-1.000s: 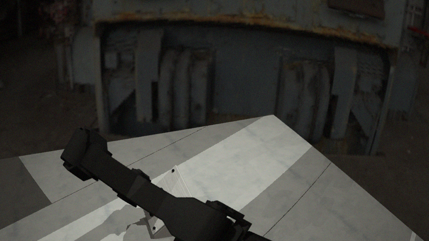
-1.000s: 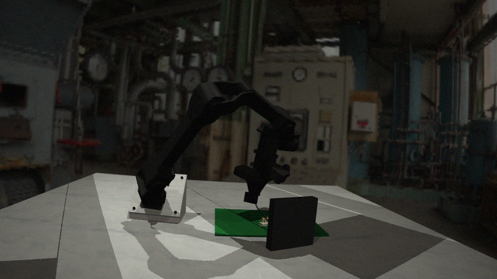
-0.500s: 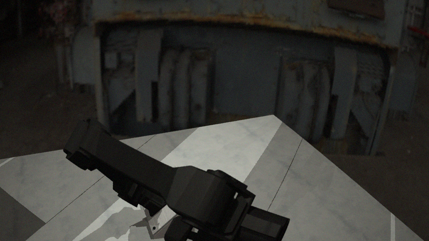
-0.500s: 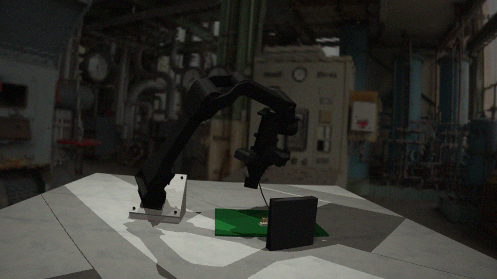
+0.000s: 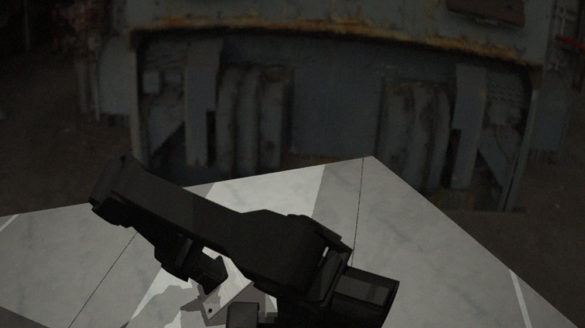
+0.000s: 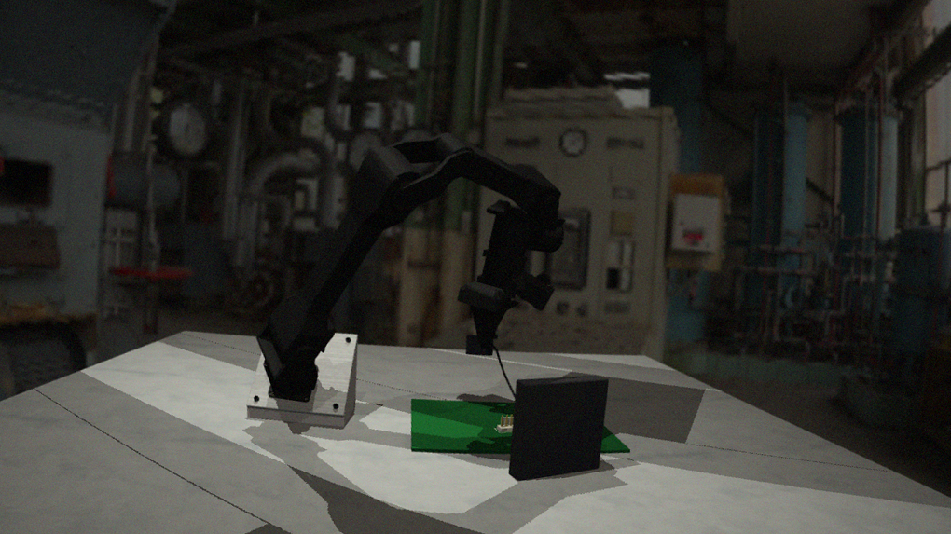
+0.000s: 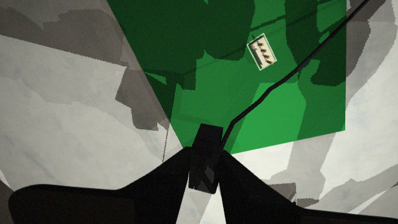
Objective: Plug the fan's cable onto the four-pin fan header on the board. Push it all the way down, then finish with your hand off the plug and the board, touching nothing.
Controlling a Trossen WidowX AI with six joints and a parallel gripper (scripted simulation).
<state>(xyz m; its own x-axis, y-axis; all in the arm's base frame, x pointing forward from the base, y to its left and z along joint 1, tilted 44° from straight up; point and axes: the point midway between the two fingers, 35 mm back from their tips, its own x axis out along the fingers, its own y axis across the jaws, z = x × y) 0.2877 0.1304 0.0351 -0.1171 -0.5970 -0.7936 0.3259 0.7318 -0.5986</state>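
Now: the green board 140 mm below my gripper tip, 50 mm ahead of it and 40 mm to the right of it. Round my gripper tip: black plug (10 mm behind); then fan header (120 mm below, 70 mm to the right, 40 mm ahead); then black fan (210 mm to the right, 90 mm ahead, 60 mm below).
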